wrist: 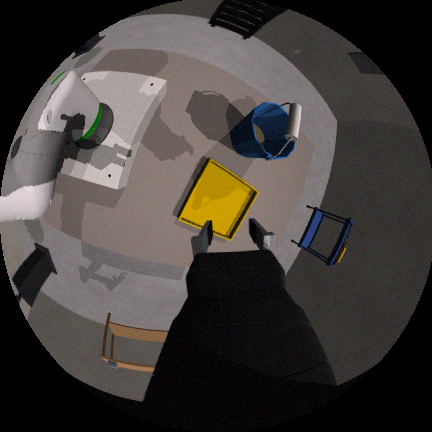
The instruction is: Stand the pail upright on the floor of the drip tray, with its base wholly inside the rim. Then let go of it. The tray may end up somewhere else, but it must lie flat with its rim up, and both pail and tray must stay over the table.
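Pixels of known places: gripper, between the fingertips: (230, 226); arm's base, origin of its link: (92, 125).
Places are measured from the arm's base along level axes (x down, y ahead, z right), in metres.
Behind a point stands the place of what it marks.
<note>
The blue pail (242, 136) @(x -0.014, y 0.469, z -0.053 m) appears to stand upright on the table, beyond the tray and to its right in the view. Its open mouth shows, and its wire handle with a white grip (294, 121) @(x -0.173, y 0.518, z -0.085 m) lies over toward the right side of the rim. The yellow drip tray (223, 199) @(x 0.088, y 0.503, z 0.172 m) lies flat with its rim up near the middle of the view, apart from the pail. My gripper (230, 226) @(x -0.232, y 0.379, z 0.169 m) is open, with nothing between its fingers. It hangs above the table, and its fingertips appear over the tray's near edge.
The robot's white and grey arm (37, 150) and a pale mounting plate (142, 107) @(x 0.008, y 0.152, z -0.067 m) are at the left. Beyond the table (130, 215) @(x 0.092, y 0.156, z 0.289 m) are a blue-framed chair (311, 228), a wooden chair (135, 332) and a dark chair (33, 274). A black slatted object (247, 17) is at the top.
</note>
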